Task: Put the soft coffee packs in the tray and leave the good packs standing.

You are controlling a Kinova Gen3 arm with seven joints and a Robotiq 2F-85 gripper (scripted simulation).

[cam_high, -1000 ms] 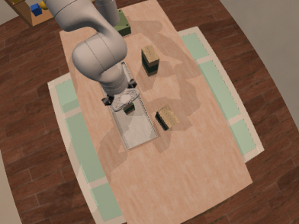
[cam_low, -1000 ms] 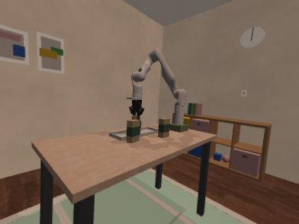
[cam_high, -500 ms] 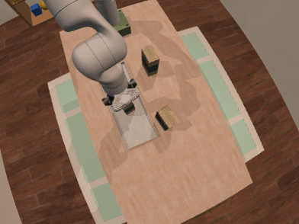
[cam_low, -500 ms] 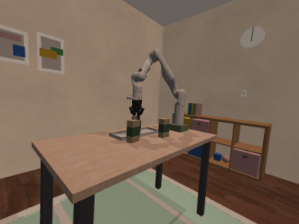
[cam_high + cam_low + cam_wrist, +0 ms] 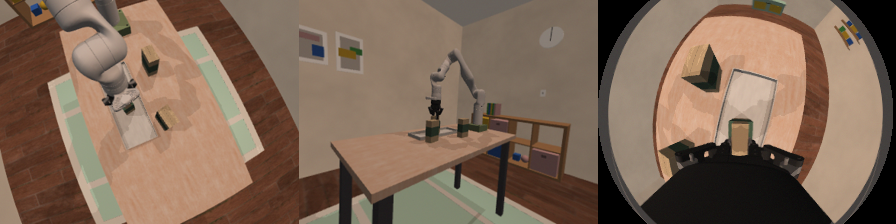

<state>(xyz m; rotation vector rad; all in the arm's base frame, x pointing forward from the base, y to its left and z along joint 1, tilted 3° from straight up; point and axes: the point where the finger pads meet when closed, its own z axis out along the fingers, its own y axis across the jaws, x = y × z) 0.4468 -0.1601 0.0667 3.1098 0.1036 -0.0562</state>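
Right now the long grey tray is 120 mm below my hand and 10 mm behind it.
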